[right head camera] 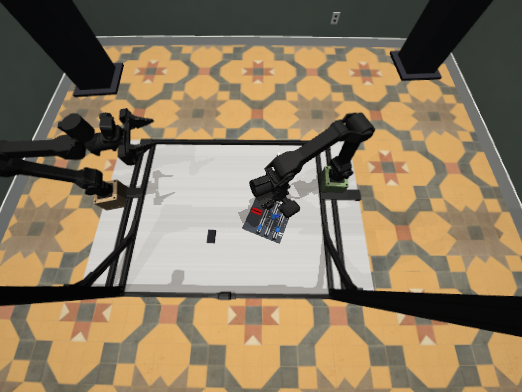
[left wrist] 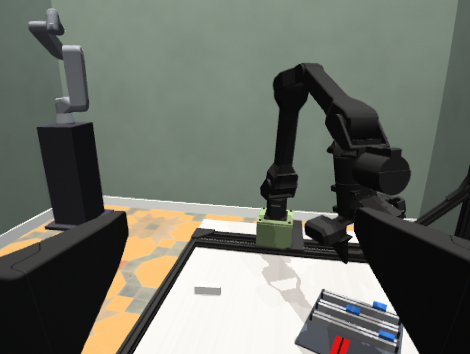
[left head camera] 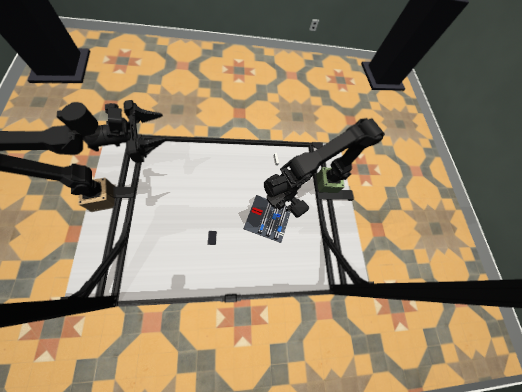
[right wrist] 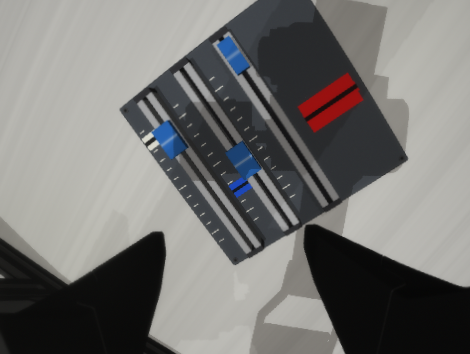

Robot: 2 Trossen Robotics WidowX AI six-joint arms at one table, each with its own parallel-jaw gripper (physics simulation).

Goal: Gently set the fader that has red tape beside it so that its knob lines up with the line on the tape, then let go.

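Pixels of known places: left gripper, between the fingertips: (right head camera: 154, 131) (left wrist: 243, 220) (left head camera: 164, 126); right gripper, between the fingertips: (right head camera: 276, 206) (left wrist: 356, 257) (right wrist: 235, 239); left arm's base, origin of its link: (right head camera: 105, 191) (left head camera: 92, 190); right arm's base, origin of its link: (right head camera: 336, 176) (left wrist: 276, 215) (left head camera: 333, 177).
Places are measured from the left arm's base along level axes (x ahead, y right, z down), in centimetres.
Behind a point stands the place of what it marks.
The dark fader board (left head camera: 253, 221) @(z 8.7, x 61.2, y 24.5 cm) (right head camera: 252, 220) @(z 8.7, x 61.3, y 24.1 cm) (left wrist: 312, 336) @(z 8.7, x 66.9, y 15.8 cm) (right wrist: 372, 137) @(z 8.7, x 65.3, y 15.9 cm) lies on the table. Red tape (left head camera: 256, 211) @(z 8.7, x 63.8, y 20.2 cm) (right head camera: 256, 211) @(z 8.7, x 63.9, y 20.3 cm) (left wrist: 340, 345) @(z 8.6, x 64.4, y 20.4 cm) (right wrist: 325, 97) @(z 8.7, x 63.8, y 20.8 cm) with a black line is beside one outer track. That track's blue knob (left head camera: 261, 227) @(z 6.0, x 63.5, y 28.6 cm) (right head camera: 259, 227) @(z 6.0, x 63.6, y 28.7 cm) (left wrist: 386, 335) @(z 6.0, x 63.6, y 28.4 cm) (right wrist: 233, 55) @(z 6.0, x 63.8, y 28.5 cm) sits at the track's upper end in the right wrist view, well off the tape's line. My right gripper (left head camera: 289, 205) @(z -5.5, x 71.6, y 24.3 cm) (right head camera: 279, 206) @(z -5.5, x 71.6, y 24.3 cm) (right wrist: 235, 239) @(z -5.5, x 71.6, y 24.3 cm) is partly open and empty above the board. My left gripper (left head camera: 161, 128) @(z -31.5, x 35.2, y 0.0 cm) (right head camera: 152, 133) @(z -31.5, x 35.2, y 0.0 cm) (left wrist: 243, 220) @(z -31.5, x 35.2, y 0.0 cm) is wide open and empty, away from the board.
A middle knob (right wrist: 243, 160) @(z 6.0, x 70.6, y 25.1 cm) sits near blue tape (right wrist: 240, 187) @(z 8.7, x 73.4, y 24.5 cm); another outer knob (right wrist: 170, 140) @(z 6.0, x 71.3, y 30.9 cm) is beside white tape. A small dark block (left head camera: 212, 238) @(z 7.9, x 42.0, y 28.0 cm) (right head camera: 211, 236) @(z 7.9, x 42.1, y 27.8 cm) and a small white block (left head camera: 276, 159) @(z 7.4, x 80.7, y -4.1 cm) (left wrist: 207, 290) @(z 8.1, x 80.3, y -4.7 cm) lie on the table. Black frame bars border it.
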